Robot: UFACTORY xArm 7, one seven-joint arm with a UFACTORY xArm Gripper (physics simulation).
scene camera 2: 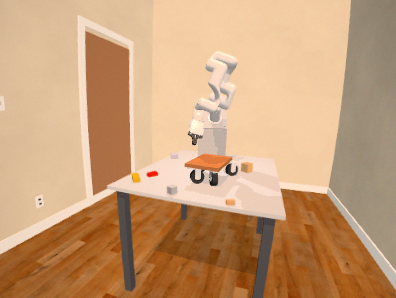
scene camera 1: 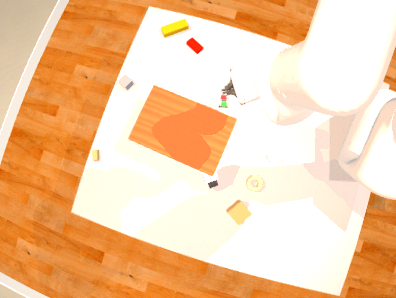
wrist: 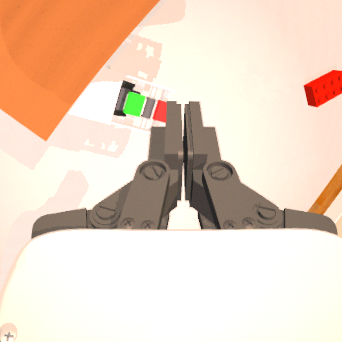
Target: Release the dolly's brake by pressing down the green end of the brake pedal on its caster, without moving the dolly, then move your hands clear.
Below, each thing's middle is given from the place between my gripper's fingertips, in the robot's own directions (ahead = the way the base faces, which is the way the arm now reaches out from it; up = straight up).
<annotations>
My gripper is now 9 cm short of the dolly [scene camera 1: 189, 132], 14 cm to the right of it and 13 cm above it.
</annotations>
